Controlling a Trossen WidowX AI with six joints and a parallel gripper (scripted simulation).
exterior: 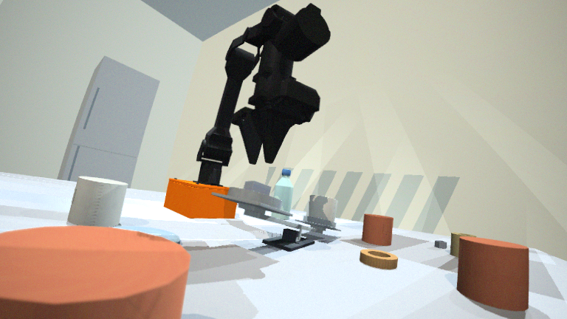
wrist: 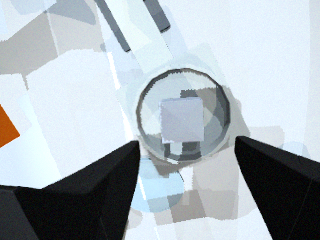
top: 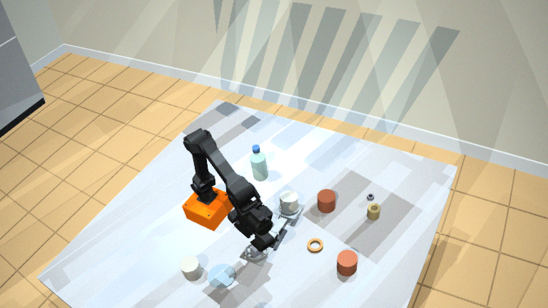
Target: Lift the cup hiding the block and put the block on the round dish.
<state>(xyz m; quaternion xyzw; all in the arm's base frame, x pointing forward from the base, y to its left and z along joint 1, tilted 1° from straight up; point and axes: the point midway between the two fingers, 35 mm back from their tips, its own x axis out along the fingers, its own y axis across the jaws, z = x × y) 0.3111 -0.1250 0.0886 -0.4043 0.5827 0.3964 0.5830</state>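
Now: gripper tip 4 cm above the pale grey block. From my gripper tip the other things lie so: pale blue round dish (13 cm below, 11 cm to the right, 9 cm behind); then bottle (38 cm to the left, 23 cm behind, 2 cm below); then yellow cylinder (38 cm to the left, 29 cm ahead, 11 cm below).
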